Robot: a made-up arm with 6 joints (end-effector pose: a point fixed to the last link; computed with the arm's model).
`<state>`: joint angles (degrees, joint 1 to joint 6).
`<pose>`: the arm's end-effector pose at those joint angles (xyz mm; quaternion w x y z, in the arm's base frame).
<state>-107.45 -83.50 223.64 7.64 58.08 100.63</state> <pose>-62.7 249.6 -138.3 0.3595 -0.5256 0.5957 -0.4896</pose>
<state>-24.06 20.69 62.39 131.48 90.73 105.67</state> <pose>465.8 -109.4 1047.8 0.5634 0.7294 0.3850 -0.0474</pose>
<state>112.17 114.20 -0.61 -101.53 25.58 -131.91</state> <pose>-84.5 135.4 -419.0 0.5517 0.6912 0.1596 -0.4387</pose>
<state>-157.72 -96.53 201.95 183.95 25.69 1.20</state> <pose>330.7 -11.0 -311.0 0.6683 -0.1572 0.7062 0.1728</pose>
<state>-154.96 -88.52 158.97 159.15 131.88 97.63</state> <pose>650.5 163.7 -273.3 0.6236 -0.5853 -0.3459 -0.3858</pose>
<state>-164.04 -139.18 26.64 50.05 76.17 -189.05</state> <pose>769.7 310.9 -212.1 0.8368 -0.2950 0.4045 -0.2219</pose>
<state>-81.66 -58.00 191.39 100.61 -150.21 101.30</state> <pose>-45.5 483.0 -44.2 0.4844 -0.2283 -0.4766 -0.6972</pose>
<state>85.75 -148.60 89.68 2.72 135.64 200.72</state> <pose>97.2 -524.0 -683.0 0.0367 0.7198 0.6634 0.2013</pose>
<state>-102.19 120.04 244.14 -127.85 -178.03 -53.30</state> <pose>23.2 -287.5 358.6 0.6740 -0.0406 0.6443 -0.3591</pose>
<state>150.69 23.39 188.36 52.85 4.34 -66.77</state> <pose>282.0 -64.2 666.1 0.0922 -0.9496 0.2655 -0.1387</pose>
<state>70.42 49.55 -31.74 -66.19 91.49 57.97</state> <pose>167.7 307.9 21.3 0.9057 -0.4205 -0.0533 0.0115</pose>
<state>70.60 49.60 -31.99 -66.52 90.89 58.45</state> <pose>165.3 306.2 21.2 0.9031 -0.4267 -0.0472 0.0137</pose>
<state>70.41 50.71 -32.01 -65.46 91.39 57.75</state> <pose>167.7 303.0 14.7 0.9014 -0.4293 -0.0519 0.0198</pose>
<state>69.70 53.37 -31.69 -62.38 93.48 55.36</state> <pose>177.1 297.1 -1.2 0.9012 -0.4261 -0.0714 0.0332</pose>
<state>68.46 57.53 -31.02 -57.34 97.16 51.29</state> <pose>192.5 287.8 -26.5 0.9026 -0.4141 -0.1028 0.0571</pose>
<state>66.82 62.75 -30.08 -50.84 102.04 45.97</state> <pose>211.1 275.0 -59.3 0.9051 -0.3909 -0.1387 0.0937</pose>
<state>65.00 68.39 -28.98 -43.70 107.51 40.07</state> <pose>229.4 259.4 -95.9 0.9079 -0.3562 -0.1706 0.1403</pose>
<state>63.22 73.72 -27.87 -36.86 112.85 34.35</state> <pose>244.3 242.7 -131.8 0.9103 -0.3137 -0.1928 0.1892</pose>
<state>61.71 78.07 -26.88 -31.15 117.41 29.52</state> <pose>254.7 227.8 -162.2 0.9115 -0.2708 -0.2053 0.2315</pose>
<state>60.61 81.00 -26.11 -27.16 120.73 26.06</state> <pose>261.3 217.5 -183.4 0.9119 -0.2357 -0.2118 0.2607</pose>
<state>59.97 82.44 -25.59 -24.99 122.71 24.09</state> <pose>265.3 212.8 -194.6 0.9120 -0.2130 -0.2166 0.2755</pose>
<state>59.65 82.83 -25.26 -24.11 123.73 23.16</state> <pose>268.1 212.5 -198.5 0.9123 -0.2002 -0.2216 0.2801</pose>
